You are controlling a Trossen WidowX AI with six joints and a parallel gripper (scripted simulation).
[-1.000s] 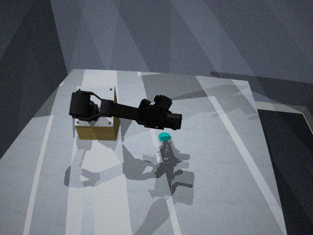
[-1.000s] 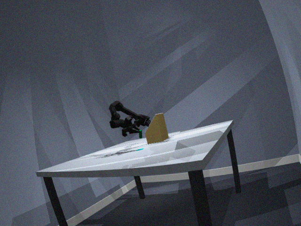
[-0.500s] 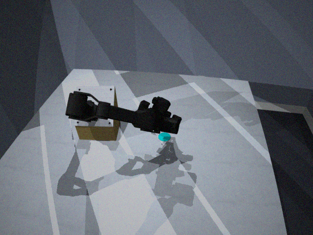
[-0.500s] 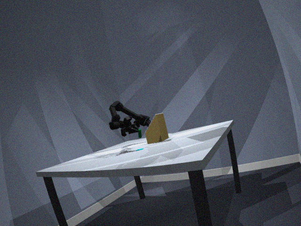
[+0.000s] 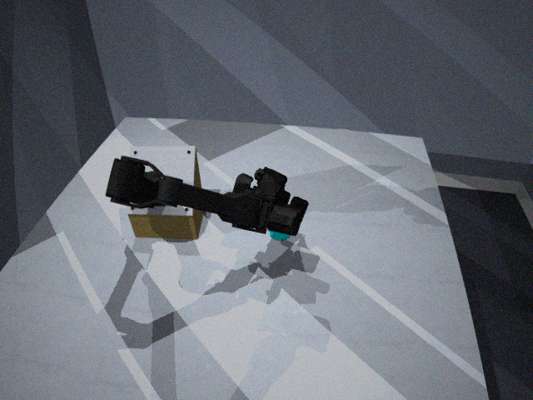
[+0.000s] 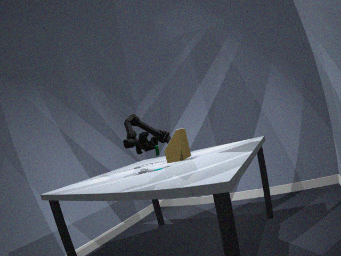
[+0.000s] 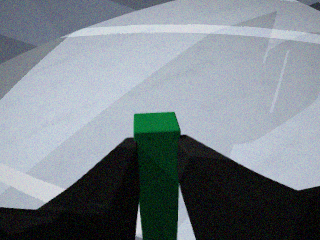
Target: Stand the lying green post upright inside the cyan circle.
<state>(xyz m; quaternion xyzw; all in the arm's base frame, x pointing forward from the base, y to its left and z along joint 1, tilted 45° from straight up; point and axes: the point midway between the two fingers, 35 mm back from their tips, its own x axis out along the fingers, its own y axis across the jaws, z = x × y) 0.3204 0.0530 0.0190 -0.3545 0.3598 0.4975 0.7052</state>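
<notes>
Right now the cyan circle is 140 mm below my gripper tip and 20 mm to the right of it. Also, from my gripper tip: green post 20 mm below, 10 mm behind.
</notes>
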